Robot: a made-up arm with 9 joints. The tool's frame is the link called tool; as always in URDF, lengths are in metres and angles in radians. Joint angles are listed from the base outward. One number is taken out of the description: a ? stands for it. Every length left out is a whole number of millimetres.
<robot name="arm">
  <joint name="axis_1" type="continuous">
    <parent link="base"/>
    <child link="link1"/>
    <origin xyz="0.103 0.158 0.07" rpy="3.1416 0 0"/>
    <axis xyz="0 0 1"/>
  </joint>
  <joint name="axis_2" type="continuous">
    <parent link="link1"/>
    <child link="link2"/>
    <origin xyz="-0.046 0.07 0" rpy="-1.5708 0 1.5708"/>
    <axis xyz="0 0 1"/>
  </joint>
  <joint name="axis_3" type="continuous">
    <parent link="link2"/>
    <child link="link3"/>
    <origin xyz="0.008 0.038 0" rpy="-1.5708 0 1.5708"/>
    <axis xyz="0 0 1"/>
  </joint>
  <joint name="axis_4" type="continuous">
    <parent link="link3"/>
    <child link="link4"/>
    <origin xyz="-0.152 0.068 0" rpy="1.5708 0 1.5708"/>
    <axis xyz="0 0 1"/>
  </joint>
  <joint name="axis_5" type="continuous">
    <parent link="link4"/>
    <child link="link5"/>
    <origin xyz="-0.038 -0.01 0" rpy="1.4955 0.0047 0.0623"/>
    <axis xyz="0 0 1"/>
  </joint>
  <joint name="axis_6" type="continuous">
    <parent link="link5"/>
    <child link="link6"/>
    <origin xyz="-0.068 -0.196 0" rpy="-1.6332 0 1.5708"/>
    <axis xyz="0 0 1"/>
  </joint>
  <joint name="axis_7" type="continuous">
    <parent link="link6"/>
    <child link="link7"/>
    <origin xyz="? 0.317 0" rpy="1.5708 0 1.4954"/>
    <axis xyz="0 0 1"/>
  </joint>
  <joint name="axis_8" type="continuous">
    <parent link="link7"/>
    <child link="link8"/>
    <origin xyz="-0.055 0.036 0" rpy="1.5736 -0.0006 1.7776"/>
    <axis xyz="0 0 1"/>
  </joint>
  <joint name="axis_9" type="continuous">
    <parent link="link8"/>
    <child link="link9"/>
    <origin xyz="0.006 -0.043 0" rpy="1.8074 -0.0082 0.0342"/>
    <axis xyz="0 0 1"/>
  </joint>
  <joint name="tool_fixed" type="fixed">
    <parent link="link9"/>
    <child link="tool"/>
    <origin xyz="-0.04 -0.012 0" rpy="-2.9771 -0.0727 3.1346"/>
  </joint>
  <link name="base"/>
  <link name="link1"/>
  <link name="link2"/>
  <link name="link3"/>
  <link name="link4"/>
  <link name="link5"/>
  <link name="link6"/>
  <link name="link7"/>
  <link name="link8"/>
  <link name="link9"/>
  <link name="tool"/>
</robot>
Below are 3 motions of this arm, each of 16 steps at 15 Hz.
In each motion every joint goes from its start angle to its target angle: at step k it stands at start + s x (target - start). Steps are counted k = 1, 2, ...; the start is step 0. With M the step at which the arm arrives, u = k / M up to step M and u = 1 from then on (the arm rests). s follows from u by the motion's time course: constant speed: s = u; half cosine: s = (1 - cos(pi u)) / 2; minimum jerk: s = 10 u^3 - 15 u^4 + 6 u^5.
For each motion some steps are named. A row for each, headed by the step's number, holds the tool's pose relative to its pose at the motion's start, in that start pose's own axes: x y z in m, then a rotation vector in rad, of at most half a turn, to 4 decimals.
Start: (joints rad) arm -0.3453 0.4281 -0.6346 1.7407 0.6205 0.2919 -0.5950 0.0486 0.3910
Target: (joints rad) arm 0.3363 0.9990 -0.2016 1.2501 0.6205 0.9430 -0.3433 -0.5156 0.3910
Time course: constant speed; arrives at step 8
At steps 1, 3, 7, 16:
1: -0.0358 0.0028 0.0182 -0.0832 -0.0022 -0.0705
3: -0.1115 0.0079 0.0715 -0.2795 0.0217 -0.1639
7: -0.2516 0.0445 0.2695 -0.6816 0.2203 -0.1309
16: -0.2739 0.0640 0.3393 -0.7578 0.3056 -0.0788

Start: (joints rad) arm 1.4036 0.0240 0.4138 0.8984 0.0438 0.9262 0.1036 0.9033 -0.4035
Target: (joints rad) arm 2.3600 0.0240 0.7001 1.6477 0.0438 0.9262 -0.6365 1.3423 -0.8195
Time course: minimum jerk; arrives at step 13
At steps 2, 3, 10, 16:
2: -0.0019 0.0112 0.0060 0.0302 0.0002 0.0121
3: -0.0055 0.0327 0.0192 0.0897 -0.0012 0.0366
10: -0.0441 0.2064 0.4000 1.0105 -0.3206 0.4848
16: -0.0469 0.2002 0.4513 1.0980 -0.3899 0.5331

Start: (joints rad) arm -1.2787 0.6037 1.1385 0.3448 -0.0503 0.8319 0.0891 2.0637 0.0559
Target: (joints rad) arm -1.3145 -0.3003 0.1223 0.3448 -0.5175 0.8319 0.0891 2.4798 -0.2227
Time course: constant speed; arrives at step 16
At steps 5, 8, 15, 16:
5: -0.0784 -0.0715 0.1276 0.0567 -0.1444 0.0015
8: -0.1578 -0.1043 0.1825 0.0854 -0.2353 0.0379
15: -0.3927 -0.1501 0.2172 0.0948 -0.4455 0.2204
16: -0.4277 -0.1539 0.2105 0.0864 -0.4736 0.2562

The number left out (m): -0.173
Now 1 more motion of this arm.
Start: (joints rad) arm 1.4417 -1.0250 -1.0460 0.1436 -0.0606 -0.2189 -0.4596 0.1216 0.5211
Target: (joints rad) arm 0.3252 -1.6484 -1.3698 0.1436 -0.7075 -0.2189 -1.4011 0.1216 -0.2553
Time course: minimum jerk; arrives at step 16
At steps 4, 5, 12, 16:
4: -0.0666 0.0085 0.0145 -0.0102 0.1725 -0.0521
5: -0.1134 0.0151 0.0315 -0.0217 0.2998 -0.0922
12: -0.3555 0.1044 0.3381 -0.3092 1.4158 -0.5667
16: -0.3571 0.1225 0.3835 -0.3832 1.5536 -0.6535

